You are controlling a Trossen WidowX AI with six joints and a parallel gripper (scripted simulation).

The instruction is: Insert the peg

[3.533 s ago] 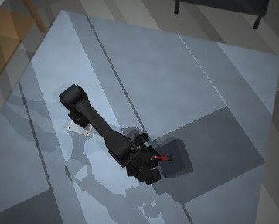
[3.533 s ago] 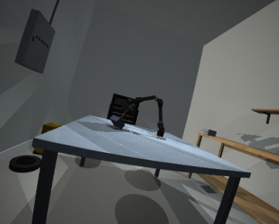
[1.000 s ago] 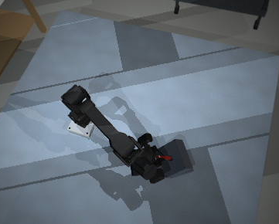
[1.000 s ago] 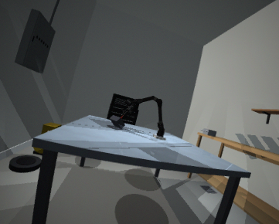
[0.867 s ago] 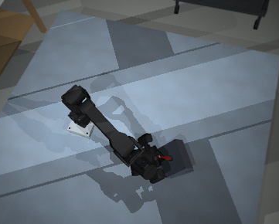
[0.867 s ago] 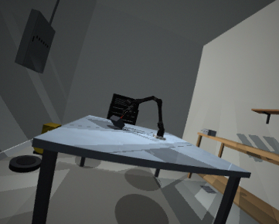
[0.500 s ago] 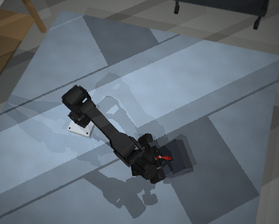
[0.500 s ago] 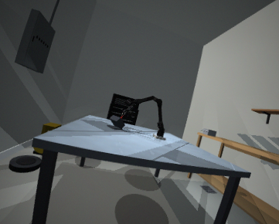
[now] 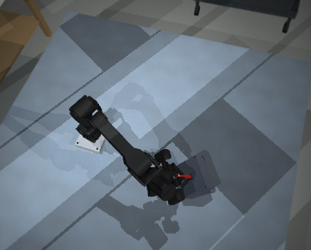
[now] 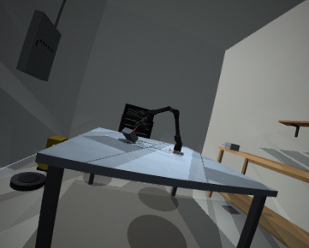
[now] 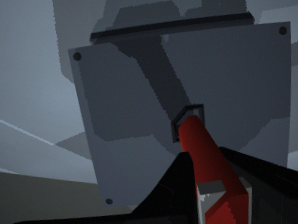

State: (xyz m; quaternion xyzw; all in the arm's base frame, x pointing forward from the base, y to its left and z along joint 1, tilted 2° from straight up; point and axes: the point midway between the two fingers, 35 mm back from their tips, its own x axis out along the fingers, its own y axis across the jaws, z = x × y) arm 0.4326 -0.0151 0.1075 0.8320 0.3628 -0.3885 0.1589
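The dark sloped panel is 50 mm below my gripper tip, 30 mm to the left of it and 30 mm ahead of it. Also, from my gripper tip: red square-sided peg: 10 mm to the right, 10 mm behind, 10 mm above.
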